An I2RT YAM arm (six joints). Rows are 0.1 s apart.
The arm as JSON. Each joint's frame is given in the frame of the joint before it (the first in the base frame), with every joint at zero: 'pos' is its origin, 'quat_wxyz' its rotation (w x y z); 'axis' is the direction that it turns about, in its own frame. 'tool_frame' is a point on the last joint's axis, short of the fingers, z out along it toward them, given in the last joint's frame.
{
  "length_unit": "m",
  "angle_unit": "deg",
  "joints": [
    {
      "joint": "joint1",
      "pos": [
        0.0,
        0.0,
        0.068
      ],
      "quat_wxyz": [
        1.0,
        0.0,
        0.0,
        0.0
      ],
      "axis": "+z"
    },
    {
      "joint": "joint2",
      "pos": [
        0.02,
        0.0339,
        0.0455
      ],
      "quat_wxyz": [
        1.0,
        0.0,
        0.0,
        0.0
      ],
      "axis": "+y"
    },
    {
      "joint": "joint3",
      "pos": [
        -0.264,
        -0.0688,
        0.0
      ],
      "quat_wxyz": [
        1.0,
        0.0,
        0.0,
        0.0
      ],
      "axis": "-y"
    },
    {
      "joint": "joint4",
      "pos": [
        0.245,
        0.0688,
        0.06
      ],
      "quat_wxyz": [
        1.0,
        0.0,
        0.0,
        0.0
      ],
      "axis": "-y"
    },
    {
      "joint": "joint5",
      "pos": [
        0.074,
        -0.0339,
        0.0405
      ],
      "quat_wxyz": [
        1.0,
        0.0,
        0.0,
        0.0
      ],
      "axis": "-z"
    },
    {
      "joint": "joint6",
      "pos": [
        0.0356,
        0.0,
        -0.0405
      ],
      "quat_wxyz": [
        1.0,
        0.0,
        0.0,
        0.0
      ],
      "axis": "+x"
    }
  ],
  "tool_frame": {
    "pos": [
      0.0,
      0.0,
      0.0
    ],
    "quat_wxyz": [
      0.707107,
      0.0,
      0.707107,
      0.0
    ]
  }
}
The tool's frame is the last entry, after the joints.
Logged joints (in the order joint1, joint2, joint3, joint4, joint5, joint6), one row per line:
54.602 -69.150 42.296 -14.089 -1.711 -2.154
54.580 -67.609 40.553 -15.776 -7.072 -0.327
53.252 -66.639 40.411 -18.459 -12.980 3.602
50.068 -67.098 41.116 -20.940 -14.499 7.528
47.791 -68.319 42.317 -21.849 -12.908 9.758
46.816 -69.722 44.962 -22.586 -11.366 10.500
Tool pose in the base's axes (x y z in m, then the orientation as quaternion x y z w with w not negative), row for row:
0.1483 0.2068 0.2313 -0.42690 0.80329 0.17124 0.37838
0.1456 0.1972 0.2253 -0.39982 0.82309 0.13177 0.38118
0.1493 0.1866 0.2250 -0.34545 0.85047 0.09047 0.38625
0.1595 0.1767 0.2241 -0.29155 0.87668 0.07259 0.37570
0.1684 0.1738 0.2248 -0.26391 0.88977 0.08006 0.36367
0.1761 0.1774 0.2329 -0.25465 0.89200 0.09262 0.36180
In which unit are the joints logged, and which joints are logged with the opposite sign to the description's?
The joints are logged in degrees. Opposite sign: joint2, joint5.
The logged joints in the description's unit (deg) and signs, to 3 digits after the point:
54.602 69.150 42.296 -14.089 1.711 -2.154
54.580 67.609 40.553 -15.776 7.072 -0.327
53.252 66.639 40.411 -18.459 12.980 3.602
50.068 67.098 41.116 -20.940 14.499 7.528
47.791 68.319 42.317 -21.849 12.908 9.758
46.816 69.722 44.962 -22.586 11.366 10.500

